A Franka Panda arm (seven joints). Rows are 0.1 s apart.
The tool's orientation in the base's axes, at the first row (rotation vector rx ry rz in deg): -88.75, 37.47, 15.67
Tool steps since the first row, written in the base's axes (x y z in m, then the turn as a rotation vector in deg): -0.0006, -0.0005, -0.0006, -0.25, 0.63, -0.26; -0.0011, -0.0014, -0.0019, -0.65, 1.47, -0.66; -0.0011, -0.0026, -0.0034, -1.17, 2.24, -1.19; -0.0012, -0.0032, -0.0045, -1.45, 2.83, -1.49; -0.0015, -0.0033, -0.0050, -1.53, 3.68, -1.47; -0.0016, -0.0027, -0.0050, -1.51, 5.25, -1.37
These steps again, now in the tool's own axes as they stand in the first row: 0.0000, 0.0008, -0.0006, -0.21, 0.38, 0.58; 0.0005, 0.0021, -0.0014, -0.51, 0.96, 1.36; 0.0016, 0.0033, -0.0024, -0.82, 1.72, 2.05; 0.0022, 0.0043, -0.0029, -1.02, 2.14, 2.59; 0.0023, 0.0049, -0.0030, -1.30, 2.20, 3.40; 0.0021, 0.0050, -0.0025, -1.71, 2.16, 4.91
